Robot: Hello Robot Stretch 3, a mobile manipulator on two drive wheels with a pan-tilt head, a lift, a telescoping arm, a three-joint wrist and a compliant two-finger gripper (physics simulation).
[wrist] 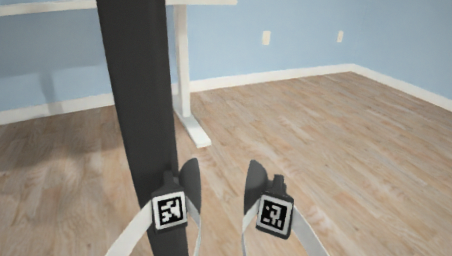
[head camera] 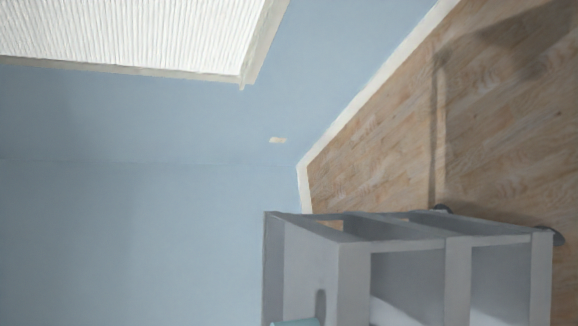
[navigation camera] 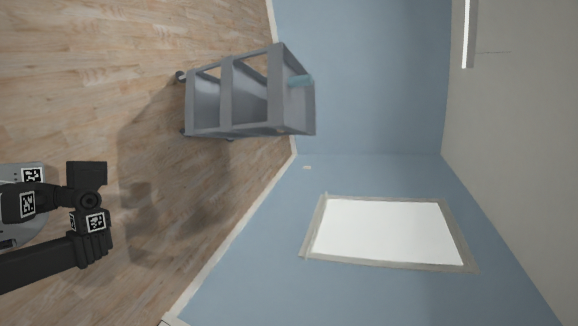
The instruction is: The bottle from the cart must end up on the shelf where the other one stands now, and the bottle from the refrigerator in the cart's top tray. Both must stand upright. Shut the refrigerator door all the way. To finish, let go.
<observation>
In view: my gripper [wrist: 223, 177] and a window with white blinds [head camera: 225, 48].
The window with white blinds also shows in the navigation camera view [navigation camera: 421, 234].
</observation>
